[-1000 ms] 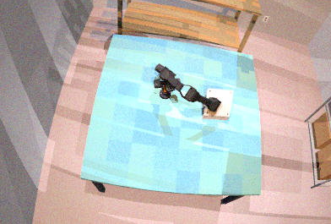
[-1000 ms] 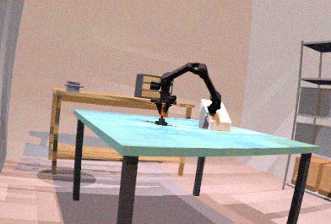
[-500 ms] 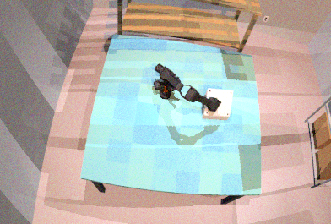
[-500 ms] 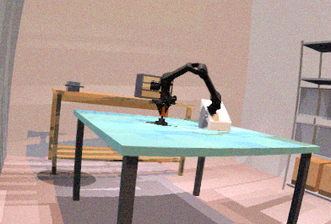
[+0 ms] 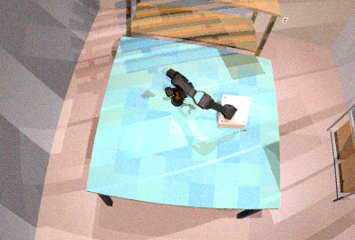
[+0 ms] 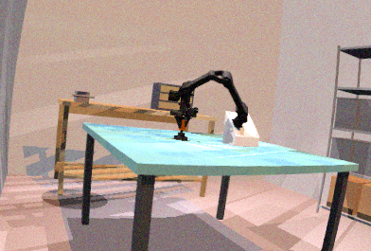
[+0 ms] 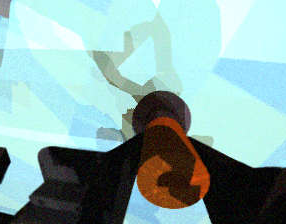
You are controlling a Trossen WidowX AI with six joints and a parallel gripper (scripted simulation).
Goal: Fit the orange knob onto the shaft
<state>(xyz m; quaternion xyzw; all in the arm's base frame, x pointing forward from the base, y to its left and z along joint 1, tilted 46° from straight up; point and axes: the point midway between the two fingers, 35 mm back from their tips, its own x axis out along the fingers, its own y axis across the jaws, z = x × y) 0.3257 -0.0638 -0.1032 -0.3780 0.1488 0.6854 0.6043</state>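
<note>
My gripper tip is now 2 cm below the orange knob. Round my gripper tip: round dark pedestal (4 cm below).
</note>
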